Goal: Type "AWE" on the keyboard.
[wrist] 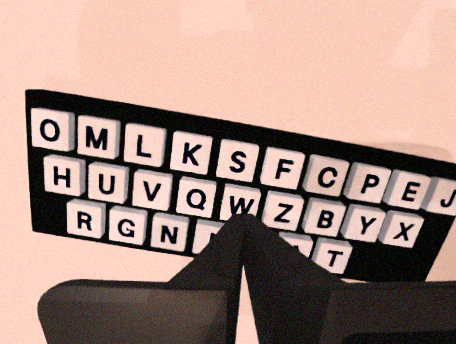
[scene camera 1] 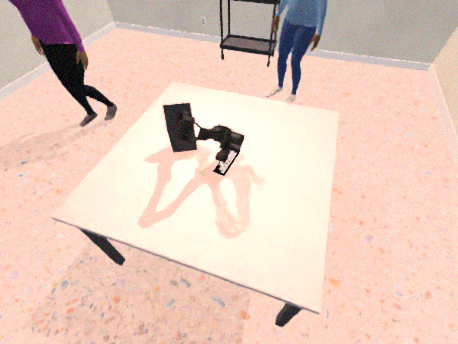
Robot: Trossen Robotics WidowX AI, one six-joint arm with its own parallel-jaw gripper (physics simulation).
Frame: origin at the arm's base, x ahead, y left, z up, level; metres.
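Seen in the pictures: gripper, fingertip midpoint: point(wrist: 241, 223).
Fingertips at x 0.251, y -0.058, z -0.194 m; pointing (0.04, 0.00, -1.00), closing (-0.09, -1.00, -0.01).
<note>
A point is followed by its place in that frame.
A black keyboard point(scene camera 1: 219, 172) @(x 0.235, y -0.162, z -0.206 m) point(wrist: 390, 260) @(x 0.217, y -0.135, z -0.205 m) with white letter keys lies on the table, slanting down to the right in the wrist view. My gripper point(wrist: 241, 223) @(x 0.251, y -0.058, z -0.194 m) is shut and empty. Its tips overlap the lower part of the W key point(wrist: 241, 198) @(x 0.260, y -0.058, z -0.200 m) in the middle row; whether they touch it I cannot tell. The E key point(wrist: 411, 192) @(x 0.257, y -0.137, z -0.200 m) is in the top row at the right. The A key point(wrist: 301, 243) @(x 0.234, y -0.086, z -0.200 m) in the bottom row is mostly hidden behind the right finger. The keys left of it are partly or fully hidden by the fingers. In the scene view the arm hangs over the keyboard's far part.
The white table point(scene camera 1: 280, 220) @(x 0.595, y -0.378, z -0.218 m) carries a black base plate point(scene camera 1: 175, 131) @(x -0.039, y -0.052, z -0.052 m) at the arm's mount, left of the keyboard. A person in purple point(scene camera 1: 60, 30) stands at the left, and a person in blue point(scene camera 1: 300, 25) stands behind the table near a black shelf cart point(scene camera 1: 245, 46).
</note>
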